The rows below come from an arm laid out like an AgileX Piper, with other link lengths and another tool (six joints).
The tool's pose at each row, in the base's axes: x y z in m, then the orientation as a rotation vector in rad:
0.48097, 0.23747, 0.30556, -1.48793, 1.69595, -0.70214
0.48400, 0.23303, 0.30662, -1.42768, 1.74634, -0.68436
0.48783, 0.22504, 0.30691, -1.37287, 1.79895, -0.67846
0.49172, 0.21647, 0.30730, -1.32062, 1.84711, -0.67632
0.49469, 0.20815, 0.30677, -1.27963, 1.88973, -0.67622
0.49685, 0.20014, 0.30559, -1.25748, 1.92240, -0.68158
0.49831, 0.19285, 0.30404, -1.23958, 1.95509, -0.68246
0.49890, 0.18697, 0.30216, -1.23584, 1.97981, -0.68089
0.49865, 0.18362, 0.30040, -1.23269, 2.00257, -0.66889
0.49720, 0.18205, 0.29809, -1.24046, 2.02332, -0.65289
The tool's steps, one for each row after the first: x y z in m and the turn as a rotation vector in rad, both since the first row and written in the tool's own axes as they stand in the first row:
0.00407, -0.00332, 0.00156, 0.00033, 0.01700, 0.06087
0.01174, -0.00708, 0.00394, -0.00011, 0.04441, 0.11402
0.01996, -0.01105, 0.00627, 0.00095, 0.07238, 0.16229
0.02813, -0.01371, 0.00837, -0.00103, 0.09928, 0.20042
0.03614, -0.01534, 0.01019, -0.00578, 0.12391, 0.22121
0.04354, -0.01616, 0.01170, -0.01481, 0.14627, 0.24058
0.04964, -0.01597, 0.01279, -0.02777, 0.16227, 0.24946
0.05327, -0.01498, 0.01331, -0.04401, 0.17090, 0.26122
0.05528, -0.01256, 0.01329, -0.06633, 0.17627, 0.26670

